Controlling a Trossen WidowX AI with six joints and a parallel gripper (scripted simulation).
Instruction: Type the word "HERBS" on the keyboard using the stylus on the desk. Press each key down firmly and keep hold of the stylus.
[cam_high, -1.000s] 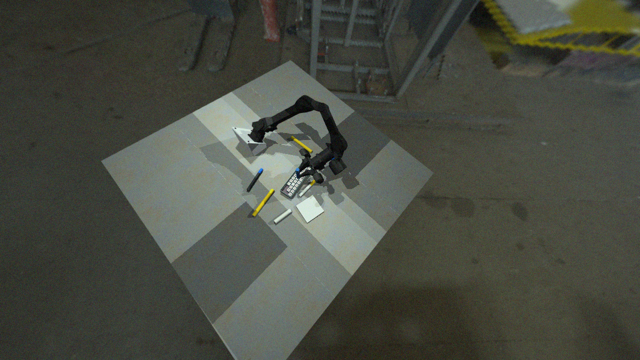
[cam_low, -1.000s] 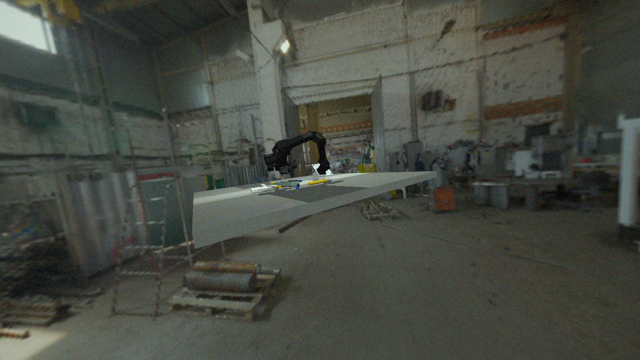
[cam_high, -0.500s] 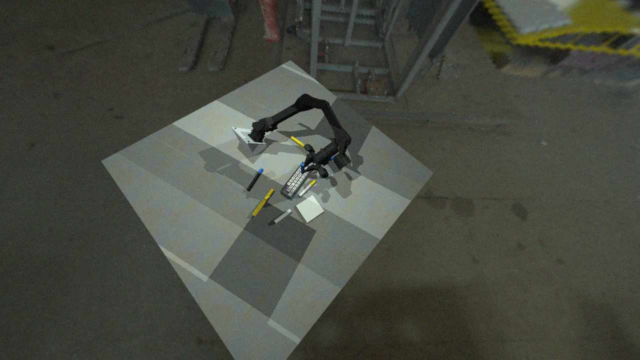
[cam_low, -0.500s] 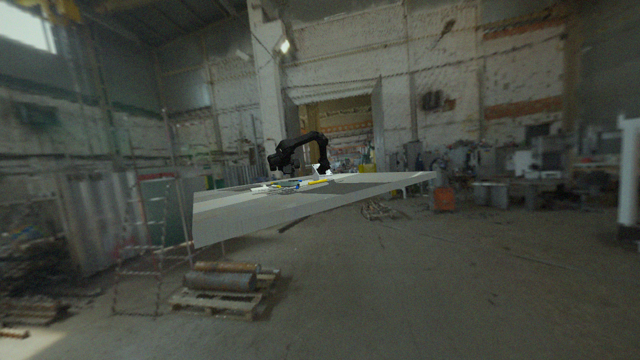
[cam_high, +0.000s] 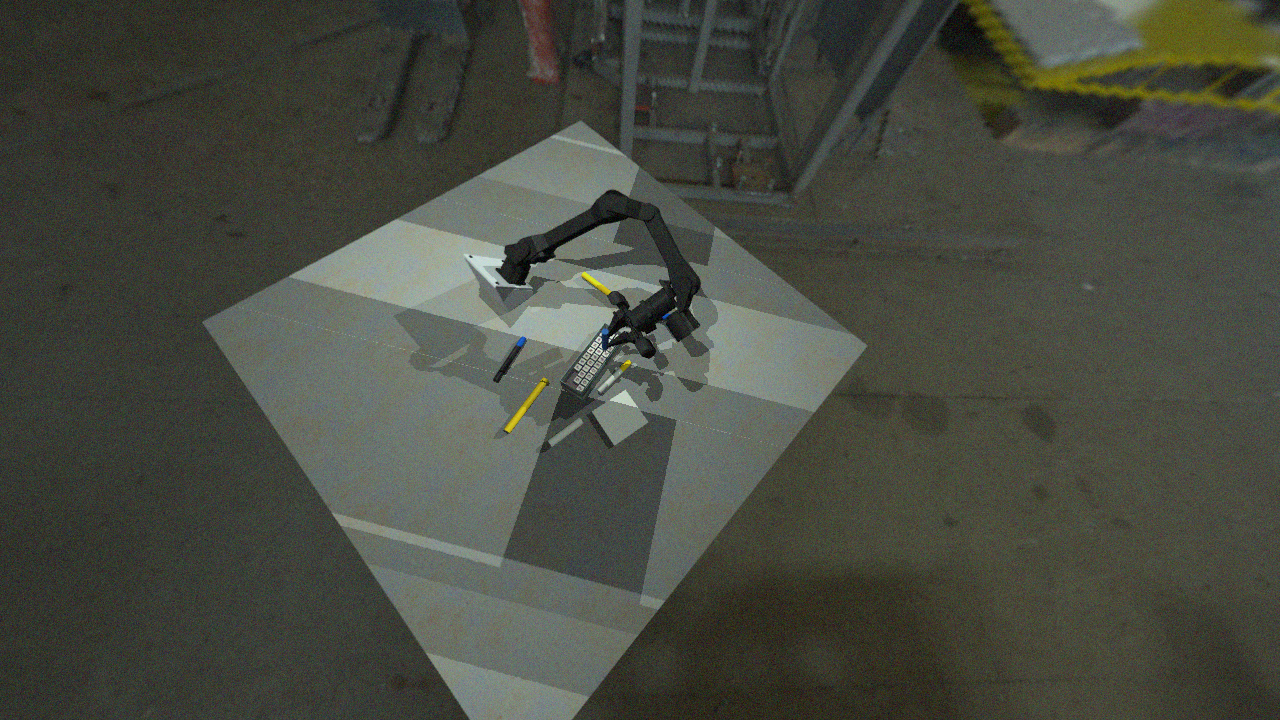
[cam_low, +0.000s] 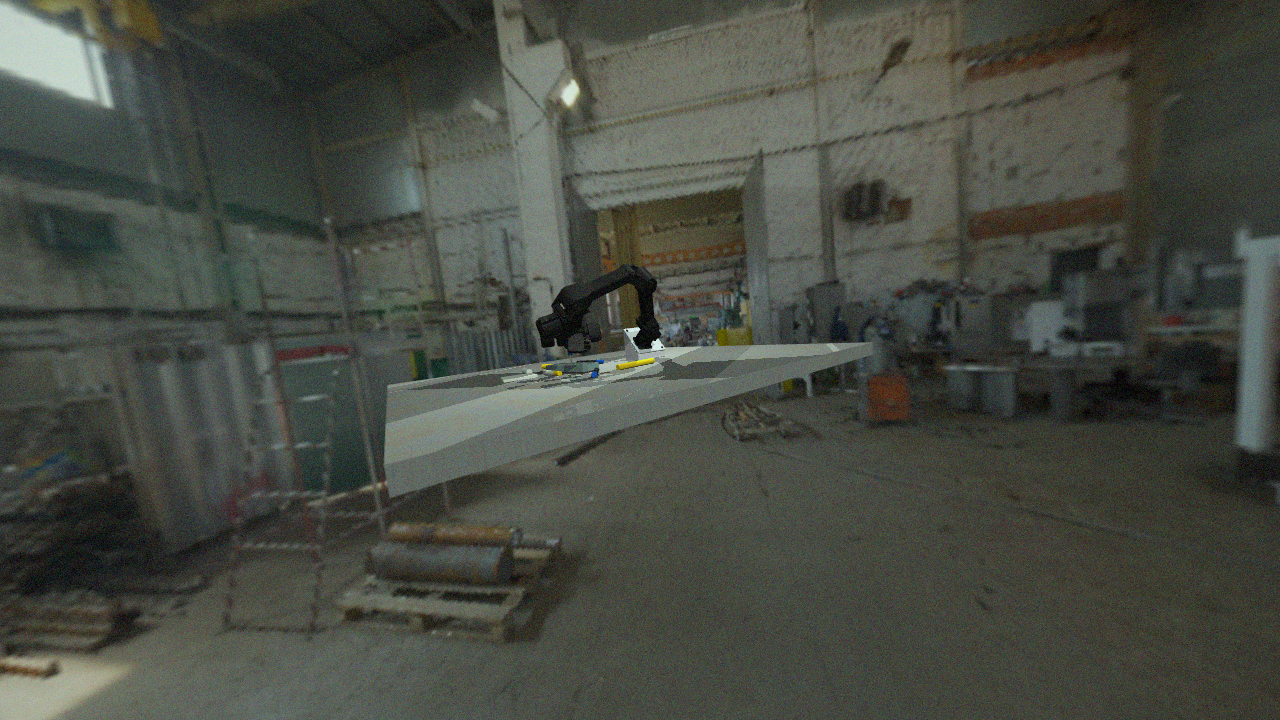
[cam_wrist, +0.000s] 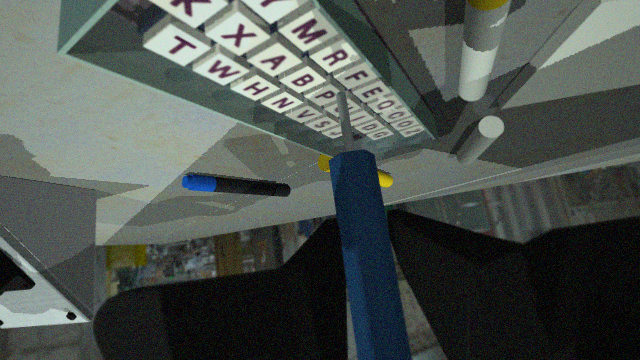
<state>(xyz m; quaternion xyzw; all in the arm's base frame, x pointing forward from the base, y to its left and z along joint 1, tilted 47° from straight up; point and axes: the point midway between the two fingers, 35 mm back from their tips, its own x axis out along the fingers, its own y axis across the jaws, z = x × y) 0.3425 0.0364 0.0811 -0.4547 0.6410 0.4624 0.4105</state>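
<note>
My gripper tip is 60 mm short of the white-and-yellow pen, 10 mm to the left of it and 80 mm above it. From my gripper tip the other things lie so: thin grey tip 50 mm below; pale paper sheet 160 mm ahead, 90 mm to the right, 80 mm below; blue stylus 10 mm below.
</note>
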